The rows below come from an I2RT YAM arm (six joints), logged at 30 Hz.
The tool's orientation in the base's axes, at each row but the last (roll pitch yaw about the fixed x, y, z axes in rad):
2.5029 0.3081 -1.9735
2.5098 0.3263 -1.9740
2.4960 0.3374 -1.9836
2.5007 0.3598 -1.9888
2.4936 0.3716 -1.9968
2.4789 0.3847 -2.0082
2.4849 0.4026 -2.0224
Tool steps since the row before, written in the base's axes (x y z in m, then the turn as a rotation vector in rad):
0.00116 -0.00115 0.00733 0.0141 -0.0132 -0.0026
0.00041 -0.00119 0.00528 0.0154 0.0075 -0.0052
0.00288 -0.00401 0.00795 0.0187 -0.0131 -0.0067
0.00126 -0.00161 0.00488 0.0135 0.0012 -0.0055
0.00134 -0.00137 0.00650 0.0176 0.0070 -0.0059
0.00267 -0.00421 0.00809 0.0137 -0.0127 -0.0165
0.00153 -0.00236 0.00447 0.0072 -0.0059 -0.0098
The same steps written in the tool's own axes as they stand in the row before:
-0.00165 0.00305 -0.00666 0.0071 -0.0148 -0.0104
-0.00081 0.00245 -0.00478 -0.0106 -0.0144 0.0007
-0.00026 0.00162 -0.00921 0.0065 -0.0208 -0.0096
-0.00082 0.00149 -0.00501 -0.0042 -0.0140 -0.0011
-0.00171 0.00238 -0.00611 -0.0106 -0.0168 0.0004
-0.00055 0.00192 -0.00929 0.0115 -0.0221 -0.0006
-0.00041 0.00095 -0.00518 0.0058 -0.0122 0.0009

